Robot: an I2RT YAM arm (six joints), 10 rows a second.
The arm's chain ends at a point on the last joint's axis. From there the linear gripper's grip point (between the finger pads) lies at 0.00 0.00 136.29 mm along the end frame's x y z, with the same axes.
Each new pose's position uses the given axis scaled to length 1; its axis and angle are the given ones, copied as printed.
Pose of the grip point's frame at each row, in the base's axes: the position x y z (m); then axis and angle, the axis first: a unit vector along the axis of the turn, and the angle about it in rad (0 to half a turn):
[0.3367 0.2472 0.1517 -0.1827 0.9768 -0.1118 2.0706]
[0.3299 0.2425 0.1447 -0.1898 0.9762 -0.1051 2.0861]
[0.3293 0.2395 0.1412 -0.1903 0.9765 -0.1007 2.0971]
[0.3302 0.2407 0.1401 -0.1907 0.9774 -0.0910 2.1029]
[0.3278 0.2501 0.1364 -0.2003 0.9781 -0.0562 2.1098]
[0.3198 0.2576 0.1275 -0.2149 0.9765 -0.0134 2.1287]
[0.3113 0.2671 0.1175 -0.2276 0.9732 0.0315 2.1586]
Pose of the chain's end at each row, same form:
[0.2157 0.2474 0.2145 -0.1827 0.9768 -0.1118 2.0706]
[0.2101 0.2409 0.2096 -0.1898 0.9762 -0.1051 2.0861]
[0.2103 0.2372 0.2076 -0.1903 0.9765 -0.1007 2.0971]
[0.2118 0.2366 0.2075 -0.1907 0.9774 -0.0910 2.1029]
[0.2111 0.2380 0.2057 -0.2003 0.9781 -0.0562 2.1098]
[0.2063 0.2355 0.1996 -0.2149 0.9765 -0.0134 2.1287]
[0.2024 0.2348 0.1929 -0.2276 0.9732 0.0315 2.1586]

